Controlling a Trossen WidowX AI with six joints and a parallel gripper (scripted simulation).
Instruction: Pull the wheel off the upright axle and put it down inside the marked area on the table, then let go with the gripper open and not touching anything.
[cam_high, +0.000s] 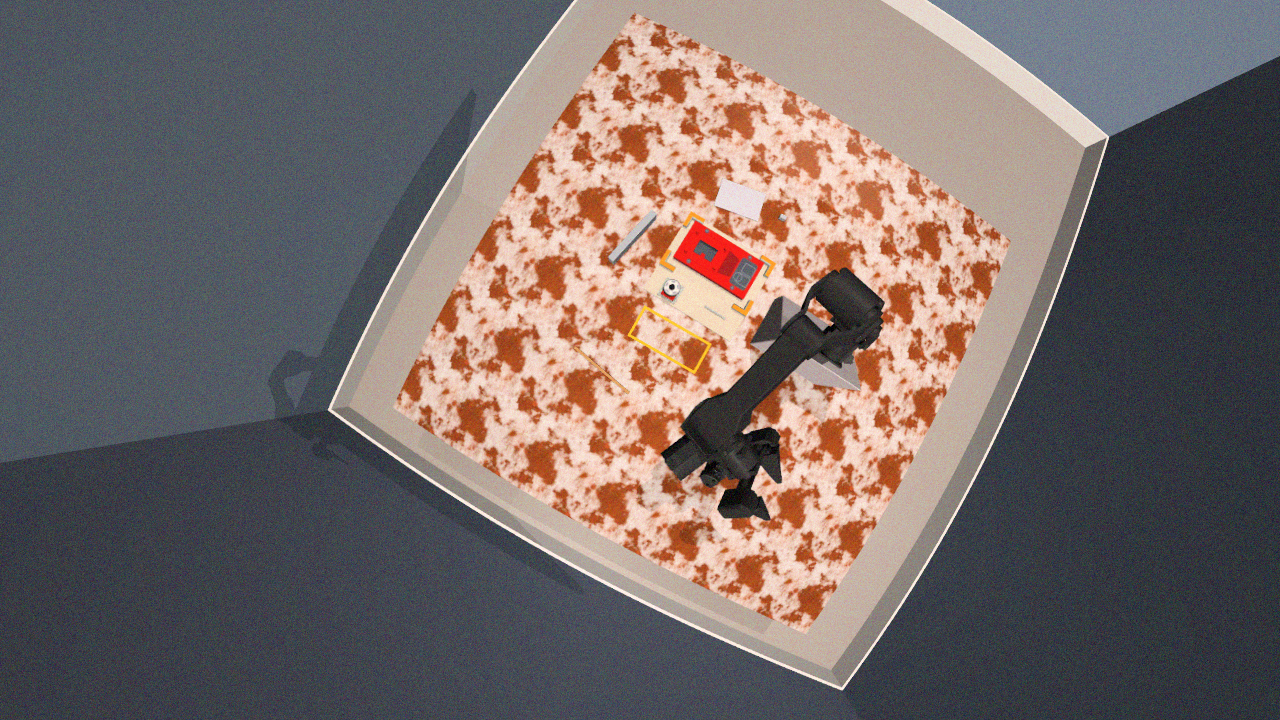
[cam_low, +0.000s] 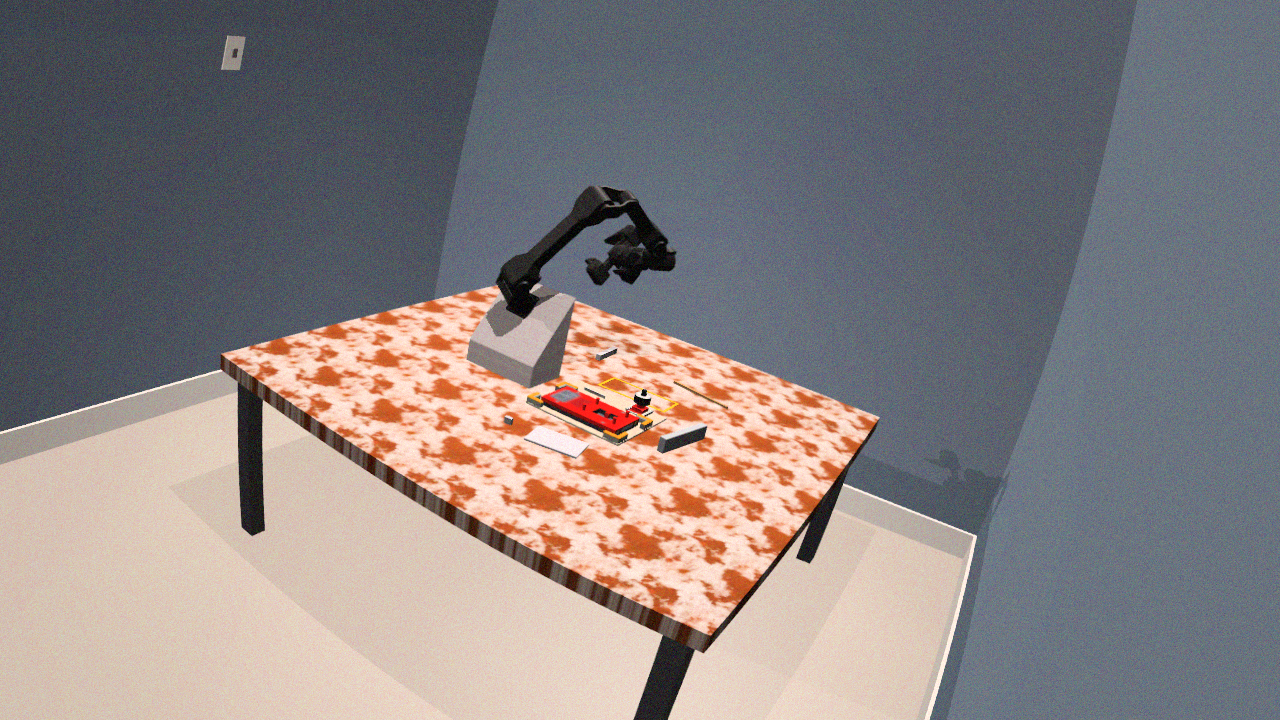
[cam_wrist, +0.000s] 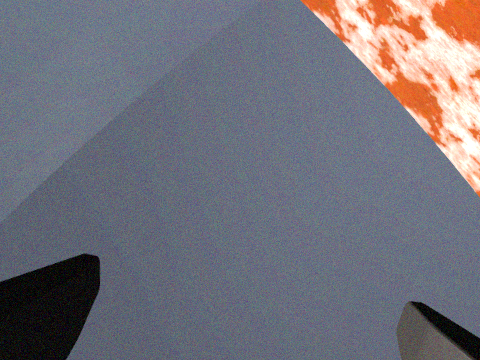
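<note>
Right now my gripper tip is 38 cm short of the wheel, 26 cm to the left of it and 23 cm above it. From my gripper tip the other things lie so: flat grey plate 56 cm to the right, 36 cm ahead, 26 cm below; then thin rod 41 cm ahead, 26 cm below, 1 cm to the right.
</note>
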